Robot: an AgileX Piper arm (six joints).
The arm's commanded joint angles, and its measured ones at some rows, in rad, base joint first. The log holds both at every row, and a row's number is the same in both.
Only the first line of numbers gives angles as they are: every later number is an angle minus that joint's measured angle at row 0.
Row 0, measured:
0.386 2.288 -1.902 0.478 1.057 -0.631
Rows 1 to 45, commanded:
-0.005 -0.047 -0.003 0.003 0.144 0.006
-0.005 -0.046 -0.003 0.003 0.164 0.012
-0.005 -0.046 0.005 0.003 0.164 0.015
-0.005 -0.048 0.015 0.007 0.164 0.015
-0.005 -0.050 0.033 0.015 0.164 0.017
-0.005 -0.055 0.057 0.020 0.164 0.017
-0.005 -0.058 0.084 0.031 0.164 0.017
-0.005 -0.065 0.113 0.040 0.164 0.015
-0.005 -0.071 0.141 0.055 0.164 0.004
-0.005 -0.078 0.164 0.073 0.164 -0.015
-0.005 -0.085 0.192 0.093 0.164 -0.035
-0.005 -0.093 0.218 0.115 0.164 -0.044
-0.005 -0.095 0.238 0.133 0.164 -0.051
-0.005 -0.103 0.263 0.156 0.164 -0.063
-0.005 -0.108 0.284 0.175 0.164 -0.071
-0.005 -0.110 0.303 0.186 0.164 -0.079
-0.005 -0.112 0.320 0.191 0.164 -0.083
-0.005 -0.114 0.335 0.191 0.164 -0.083
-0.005 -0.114 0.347 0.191 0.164 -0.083
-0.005 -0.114 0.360 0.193 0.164 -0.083
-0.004 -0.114 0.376 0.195 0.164 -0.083
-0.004 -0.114 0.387 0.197 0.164 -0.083
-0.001 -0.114 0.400 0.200 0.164 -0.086
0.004 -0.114 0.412 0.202 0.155 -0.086
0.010 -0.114 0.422 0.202 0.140 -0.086
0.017 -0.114 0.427 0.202 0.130 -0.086
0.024 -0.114 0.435 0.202 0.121 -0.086
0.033 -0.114 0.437 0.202 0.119 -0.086
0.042 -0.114 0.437 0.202 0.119 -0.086
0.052 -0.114 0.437 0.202 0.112 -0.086
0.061 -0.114 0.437 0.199 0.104 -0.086
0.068 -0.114 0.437 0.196 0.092 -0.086
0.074 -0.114 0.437 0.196 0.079 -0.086
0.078 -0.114 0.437 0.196 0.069 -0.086
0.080 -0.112 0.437 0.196 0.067 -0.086
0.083 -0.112 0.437 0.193 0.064 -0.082
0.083 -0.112 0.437 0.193 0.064 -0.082
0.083 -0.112 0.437 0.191 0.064 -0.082
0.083 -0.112 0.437 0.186 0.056 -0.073
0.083 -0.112 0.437 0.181 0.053 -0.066
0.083 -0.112 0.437 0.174 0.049 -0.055
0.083 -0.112 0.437 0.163 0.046 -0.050
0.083 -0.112 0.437 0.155 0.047 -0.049
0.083 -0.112 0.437 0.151 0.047 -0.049
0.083 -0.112 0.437 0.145 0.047 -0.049
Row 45, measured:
0.081 -0.103 0.435 0.178 0.060 -0.053
